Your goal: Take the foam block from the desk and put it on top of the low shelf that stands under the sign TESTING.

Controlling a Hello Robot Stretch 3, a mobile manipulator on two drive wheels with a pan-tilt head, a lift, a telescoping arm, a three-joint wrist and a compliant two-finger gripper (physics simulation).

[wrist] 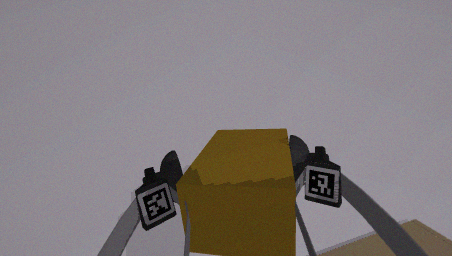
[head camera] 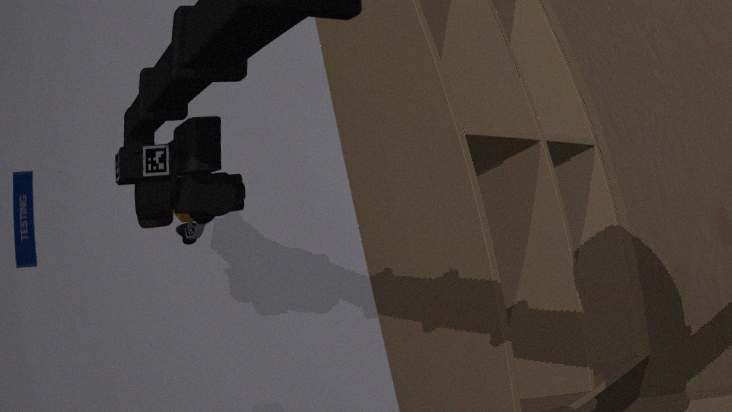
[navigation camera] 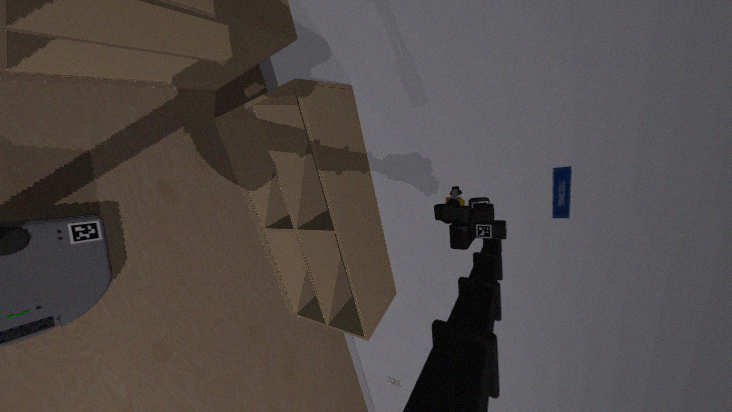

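Seen in the pictures: gripper, fingertip midpoint: (wrist: 233,161); robot's base, origin of the base link: (navigation camera: 4,239).
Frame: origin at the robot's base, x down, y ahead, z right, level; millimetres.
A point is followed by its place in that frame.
Note:
The yellow foam block (head camera: 182,217) {z 800, x -1101, y -1 mm} (navigation camera: 447,201) {z 798, x -1062, y -8 mm} (wrist: 240,210) {z 793, x -1088, y -26 mm} is between the two fingers of my gripper (head camera: 188,226) (navigation camera: 454,193) {z 864, x -1080, y -28 mm} (wrist: 233,161) {z 864, x -1080, y -28 mm}, which is shut on it. In the head and navigation views the wrist hides most of the block. The low wooden shelf (head camera: 409,179) {z 907, x -610, y -42 mm} (navigation camera: 358,214) {z 923, x -610, y -65 mm} (wrist: 415,235) {z 1204, x -610, y -563 mm} stands against the wall under the blue TESTING sign (head camera: 24,219) {z 1139, x -1398, y -21 mm} (navigation camera: 561,192) {z 1139, x -1400, y -19 mm}. The gripper and block are raised above the level of the shelf's top, in front of the wall. In the wrist view a corner of the shelf shows low at the right. The desk does not show.
The extended arm (head camera: 215,40) {z 290, x -1217, y -86 mm} (navigation camera: 461,353) {z 201, x -1206, y -84 mm} reaches toward the wall. Another wooden unit (navigation camera: 266,25) {z 510, x -610, y 594 mm} stands beside the low shelf. The robot's base (navigation camera: 56,281) {z 65, x -159, y -129 mm} is on the floor in front of the shelf. A small wall outlet (navigation camera: 393,381) {z 1526, x -389, y -1514 mm} is low on the wall.

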